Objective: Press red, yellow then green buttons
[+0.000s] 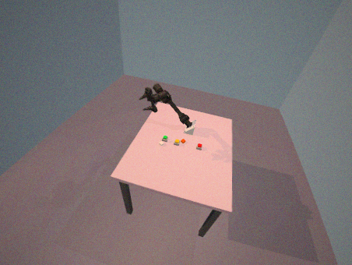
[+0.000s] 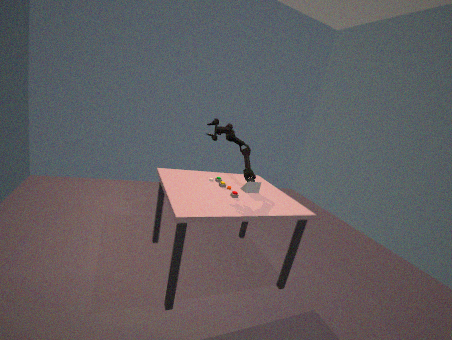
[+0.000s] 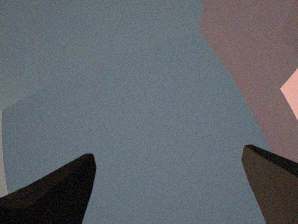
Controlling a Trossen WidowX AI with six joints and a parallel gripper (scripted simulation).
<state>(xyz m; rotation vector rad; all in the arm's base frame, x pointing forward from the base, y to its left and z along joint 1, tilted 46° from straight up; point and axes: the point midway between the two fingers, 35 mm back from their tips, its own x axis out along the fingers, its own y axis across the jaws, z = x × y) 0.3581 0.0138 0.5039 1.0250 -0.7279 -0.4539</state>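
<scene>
The red button lies 500 mm to the left of my gripper tip, 390 mm below it and 110 mm behind it. Also, from my gripper tip: white block (420 mm below, 160 mm to the left, 60 mm behind); then green button (390 mm below, 180 mm to the left, 130 mm behind); then yellow button (390 mm below, 290 mm to the left, 110 mm behind).
</scene>
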